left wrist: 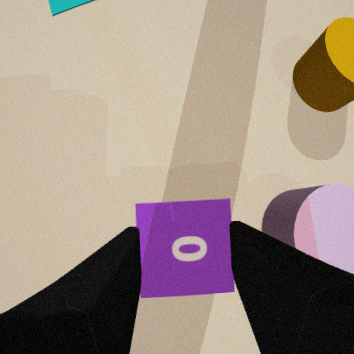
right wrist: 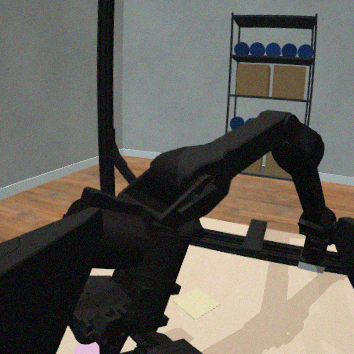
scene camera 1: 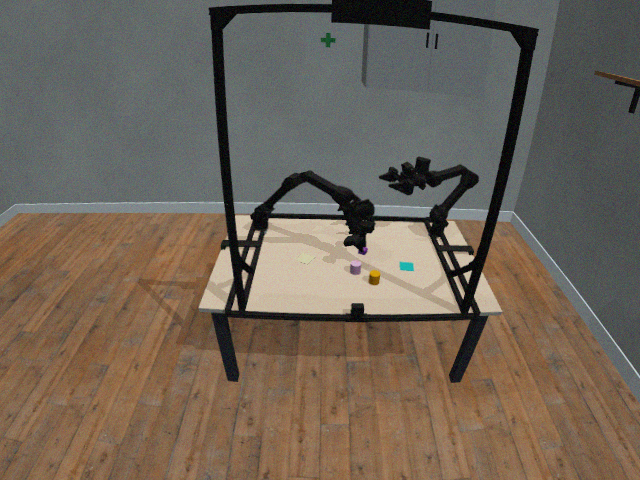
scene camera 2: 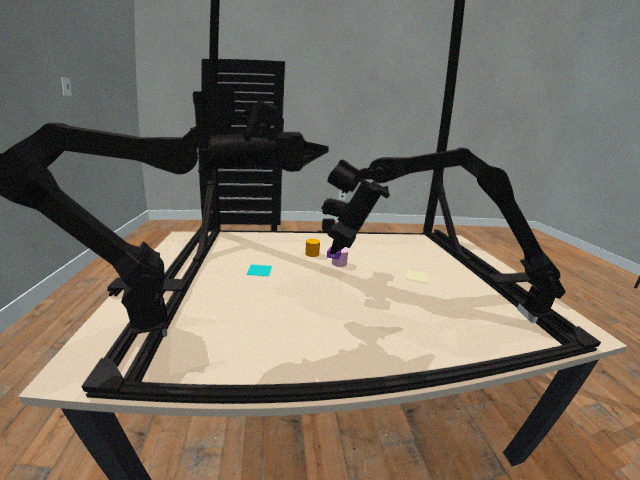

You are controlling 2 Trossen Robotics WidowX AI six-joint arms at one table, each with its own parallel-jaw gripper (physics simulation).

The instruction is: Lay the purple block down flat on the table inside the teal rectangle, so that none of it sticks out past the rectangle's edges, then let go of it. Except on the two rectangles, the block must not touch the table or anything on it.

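Places are measured from the left arm's base along level axes (x back, y right, z up), in millimetres.
Pixels of known places: left gripper, fingertip midpoint: (left wrist: 183,235) (scene camera 1: 363,250) (scene camera 2: 333,251); right gripper, fingertip midpoint: (right wrist: 222,225) (scene camera 1: 383,181) (scene camera 2: 316,147); left arm's base, origin of the base link: (right wrist: 312,257) (scene camera 1: 260,227) (scene camera 2: 536,309); right arm's base, origin of the base link: (scene camera 1: 436,233) (scene camera 2: 148,321).
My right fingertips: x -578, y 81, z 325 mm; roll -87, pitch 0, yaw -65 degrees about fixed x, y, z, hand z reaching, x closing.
For each thing: its top centre in the pictures, then the offset to it from my right fingertips. "*": a spot on its surface instead. Level surfaces: height alone.
- purple block, middle of its top: (left wrist: 185,248) (scene camera 2: 334,249) (scene camera 1: 363,248) dx +68, dy +128, dz -269 mm
- pink cylinder, middle of its top: (left wrist: 336,230) (right wrist: 88,351) (scene camera 2: 340,249) (scene camera 1: 355,263) dx +95, dy +198, dz -298 mm
- teal rectangle, surface spot: (left wrist: 67,5) * dx -108, dy +113, dz -343 mm
- orange cylinder, middle of its top: (scene camera 2: 313,241) (scene camera 1: 375,273) dx +14, dy +260, dz -299 mm
- pale yellow rectangle, surface spot: (right wrist: 195,303) (scene camera 2: 416,276) (scene camera 1: 306,258) * dx +317, dy +127, dz -343 mm
- table, its level: dz -344 mm
My left gripper (scene camera 1: 361,247) (scene camera 2: 336,250) (left wrist: 183,235) is shut on the purple block (scene camera 1: 364,250) (scene camera 2: 331,253) (left wrist: 186,247), which carries a white "0". It holds the block just above the table, close behind the pink cylinder (scene camera 1: 355,267) (scene camera 2: 341,259) (left wrist: 326,225). The teal rectangle (scene camera 1: 407,266) (scene camera 2: 259,270) (left wrist: 67,5) lies flat on the table, some way off past the two cylinders. My right gripper (scene camera 1: 387,178) (scene camera 2: 322,150) is open and empty, raised high above the table.
An orange cylinder (scene camera 1: 374,277) (scene camera 2: 312,248) (left wrist: 326,70) stands between the pink cylinder and the teal rectangle. A pale yellow rectangle (scene camera 1: 305,259) (scene camera 2: 417,276) (right wrist: 195,303) lies on the other side. A black frame (scene camera 1: 223,143) rings the table (scene camera 1: 294,290) (scene camera 2: 318,333).
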